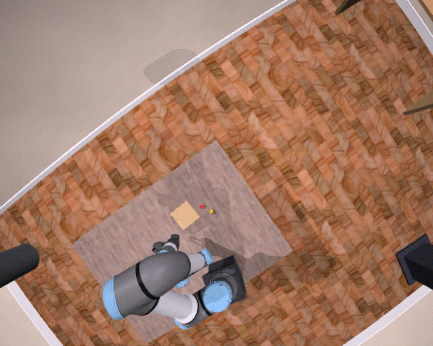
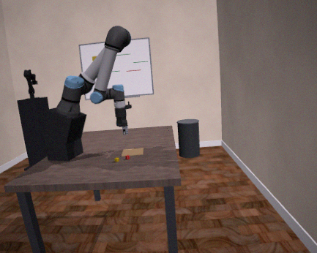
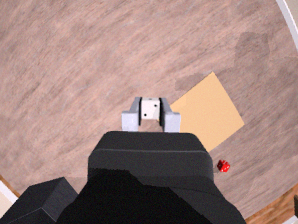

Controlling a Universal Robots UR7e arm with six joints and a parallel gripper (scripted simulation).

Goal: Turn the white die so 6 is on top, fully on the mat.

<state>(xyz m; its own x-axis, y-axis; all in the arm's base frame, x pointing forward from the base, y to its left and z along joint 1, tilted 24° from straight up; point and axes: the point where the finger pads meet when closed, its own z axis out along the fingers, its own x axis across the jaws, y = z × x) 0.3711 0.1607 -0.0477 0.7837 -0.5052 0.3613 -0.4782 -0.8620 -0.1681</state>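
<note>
Right now my hand is 12 cm above the tan mat, 10 cm to the left of it and 7 cm short of it. The rest, counted from my hand: yellow die (27 cm to the right, 11 cm below, 1 cm ahead); then white die (1 cm below); then red die (23 cm to the right, 11 cm below, 7 cm ahead).
</note>
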